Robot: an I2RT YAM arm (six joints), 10 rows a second.
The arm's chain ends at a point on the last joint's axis. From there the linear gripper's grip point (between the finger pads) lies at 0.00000 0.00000 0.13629 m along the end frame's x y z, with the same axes.
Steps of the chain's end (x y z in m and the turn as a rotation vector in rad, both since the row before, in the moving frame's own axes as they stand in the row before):
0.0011, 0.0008, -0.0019, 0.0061, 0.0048, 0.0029
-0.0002, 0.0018, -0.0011, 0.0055, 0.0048, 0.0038
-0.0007, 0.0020, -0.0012, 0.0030, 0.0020, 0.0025
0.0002, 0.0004, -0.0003, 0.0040, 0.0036, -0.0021
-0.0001, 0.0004, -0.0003, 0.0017, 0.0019, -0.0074
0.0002, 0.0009, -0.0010, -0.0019, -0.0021, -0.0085
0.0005, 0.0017, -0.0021, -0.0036, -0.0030, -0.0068
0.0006, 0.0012, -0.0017, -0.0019, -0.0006, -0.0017
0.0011, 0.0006, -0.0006, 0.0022, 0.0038, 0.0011
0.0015, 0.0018, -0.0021, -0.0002, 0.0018, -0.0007
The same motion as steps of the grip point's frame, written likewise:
0.0018, 0.0000, -0.0019, 0.0061, 0.0048, 0.0029
0.0005, 0.0011, -0.0011, 0.0055, 0.0048, 0.0038
-0.0004, 0.0016, -0.0012, 0.0030, 0.0020, 0.0025
0.0007, -0.0001, -0.0003, 0.0040, 0.0036, -0.0021
0.0002, 0.0002, -0.0003, 0.0017, 0.0019, -0.0074
-0.0001, 0.0012, -0.0010, -0.0019, -0.0021, -0.0085
0.0001, 0.0022, -0.0021, -0.0036, -0.0030, -0.0068
0.0005, 0.0015, -0.0017, -0.0019, -0.0006, -0.0017
0.0016, 0.0003, -0.0006, 0.0022, 0.0038, 0.0011
0.0017, 0.0018, -0.0021, -0.0002, 0.0018, -0.0007

